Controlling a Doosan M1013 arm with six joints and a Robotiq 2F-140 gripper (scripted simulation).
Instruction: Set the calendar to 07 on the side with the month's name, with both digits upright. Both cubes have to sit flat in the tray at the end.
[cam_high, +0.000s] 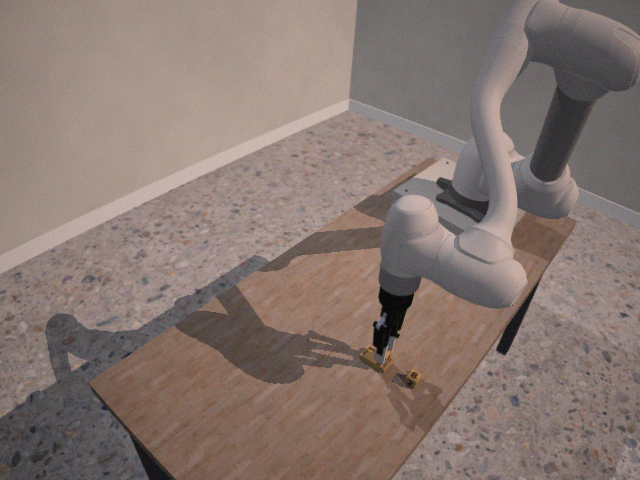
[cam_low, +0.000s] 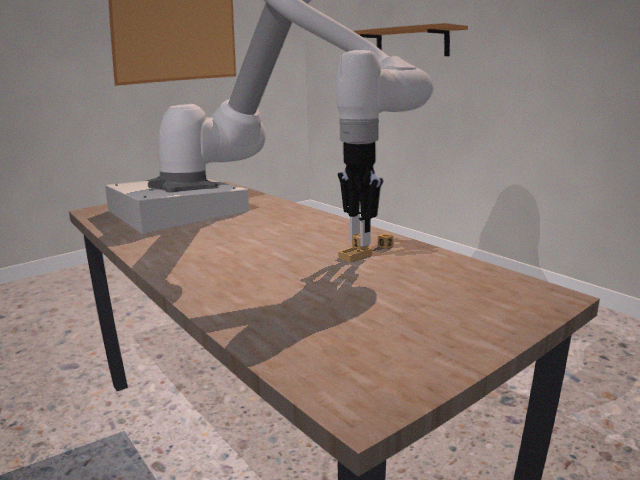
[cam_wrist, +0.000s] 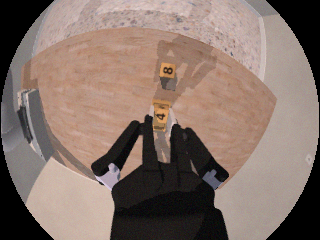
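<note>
Now: hand 20 mm to the left of the tray and 50 mm above it.
</note>
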